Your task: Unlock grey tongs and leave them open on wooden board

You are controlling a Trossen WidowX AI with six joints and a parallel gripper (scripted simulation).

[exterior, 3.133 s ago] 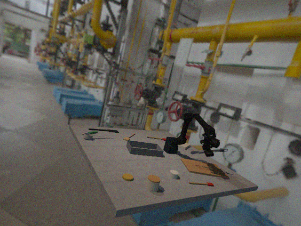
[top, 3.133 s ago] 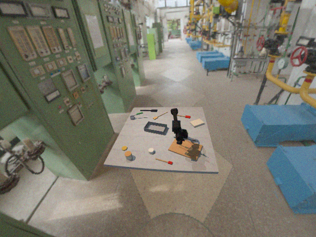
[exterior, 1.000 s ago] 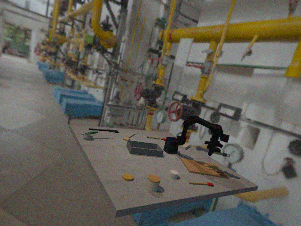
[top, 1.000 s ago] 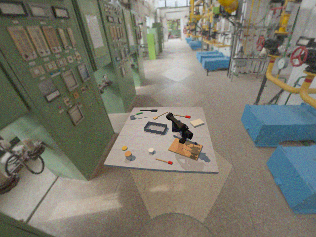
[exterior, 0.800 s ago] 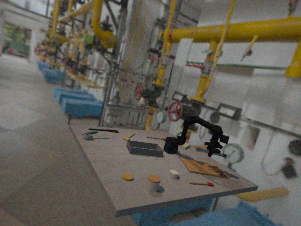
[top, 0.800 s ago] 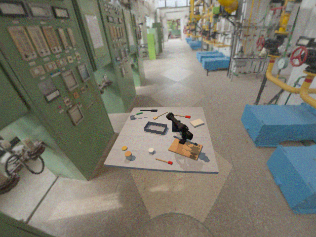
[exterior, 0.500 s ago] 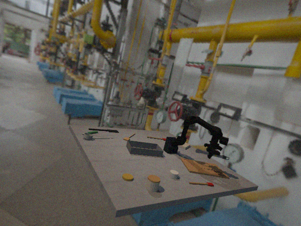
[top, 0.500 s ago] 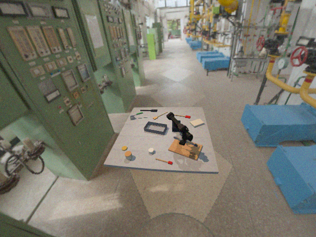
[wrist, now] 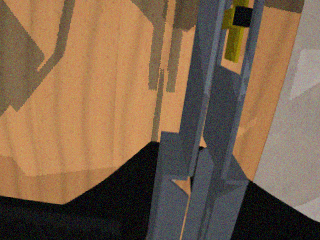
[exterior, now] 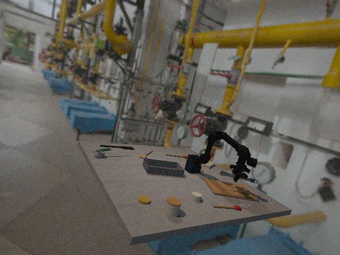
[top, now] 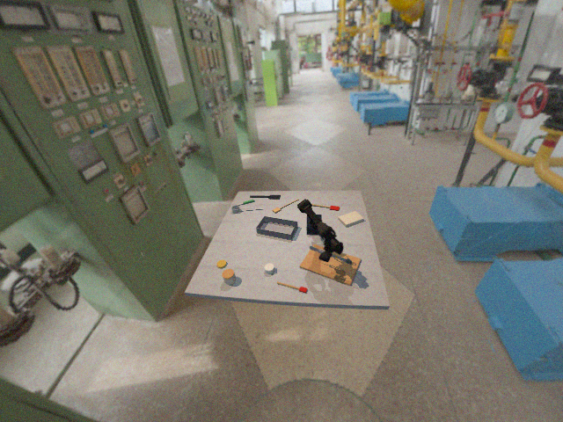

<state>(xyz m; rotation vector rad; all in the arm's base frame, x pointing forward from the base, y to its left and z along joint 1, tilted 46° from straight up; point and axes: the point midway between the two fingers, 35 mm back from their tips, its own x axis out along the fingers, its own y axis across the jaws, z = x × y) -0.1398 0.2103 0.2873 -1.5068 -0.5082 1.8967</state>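
The wooden board is 10 mm behind my gripper tip, 40 mm to the right of it and 80 mm below it. Round my gripper tip: red-tipped stick: 180 mm ahead, 210 mm to the left, 90 mm below; then white cylinder: 390 mm ahead, 100 mm to the left, 70 mm below; then yellow lock piece: 50 mm behind, 20 mm to the left, 40 mm above.
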